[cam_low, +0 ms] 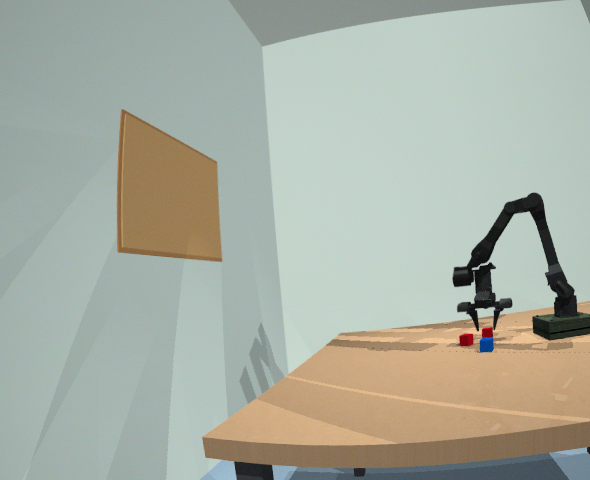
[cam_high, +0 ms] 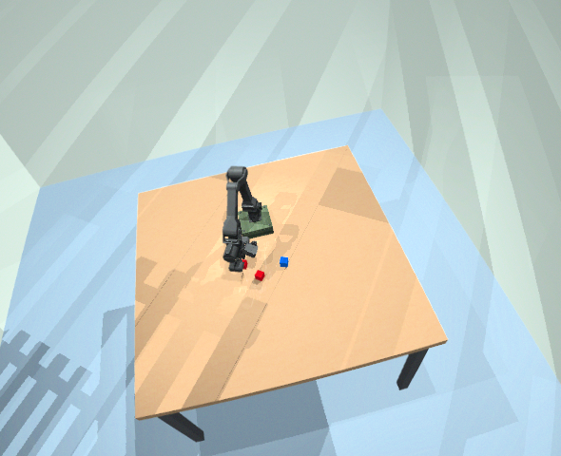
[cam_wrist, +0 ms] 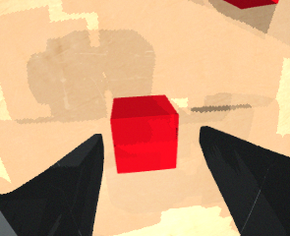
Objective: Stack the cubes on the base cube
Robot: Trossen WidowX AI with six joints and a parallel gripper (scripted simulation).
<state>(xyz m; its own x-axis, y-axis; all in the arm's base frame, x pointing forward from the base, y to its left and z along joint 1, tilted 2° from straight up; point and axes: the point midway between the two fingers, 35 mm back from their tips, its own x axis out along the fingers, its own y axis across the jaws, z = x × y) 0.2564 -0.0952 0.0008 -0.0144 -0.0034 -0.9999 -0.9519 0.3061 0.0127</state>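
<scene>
The blue cube is 19 cm to the left of my gripper tip, 3 cm ahead of it and 1 cm below it.
</scene>
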